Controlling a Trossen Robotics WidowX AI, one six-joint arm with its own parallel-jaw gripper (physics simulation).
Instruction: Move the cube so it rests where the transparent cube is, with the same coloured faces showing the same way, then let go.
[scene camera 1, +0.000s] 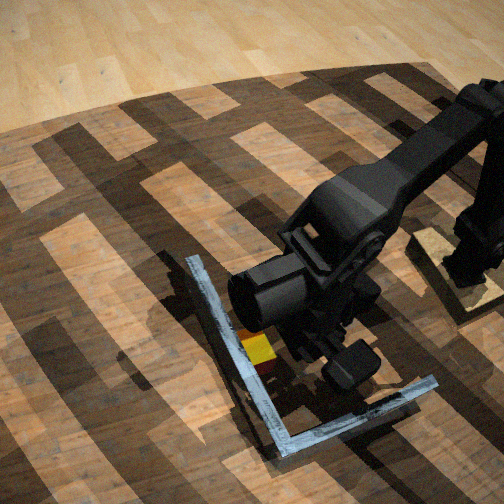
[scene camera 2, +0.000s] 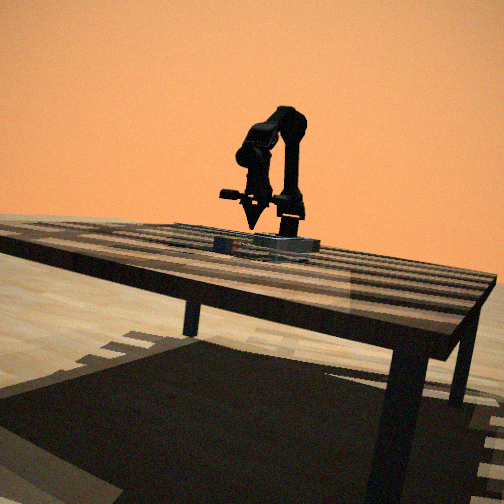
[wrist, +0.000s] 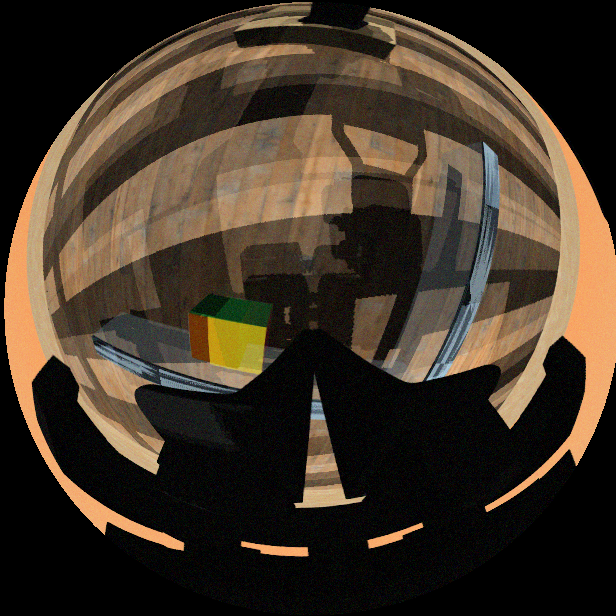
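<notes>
The cube (scene camera 1: 258, 350) sits on the table against the long arm of a grey L-shaped bracket (scene camera 1: 285, 400), showing yellow on top with orange and red sides. In the wrist view the cube (wrist: 230, 332) shows green, orange and yellow faces, left of and apart from my fingers. In scene camera 2 the cube (scene camera 2: 223, 244) shows a blue face. My gripper (wrist: 318, 345) hangs above the table beside the cube, fingers close together with nothing between them; it also shows in scene camera 2 (scene camera 2: 256, 222). I see no transparent cube.
The arm's base (scene camera 1: 470, 262) stands on a light plate at the right edge. The L-shaped bracket encloses the cube's corner area. The table edge (scene camera 2: 300, 300) is far from the cube.
</notes>
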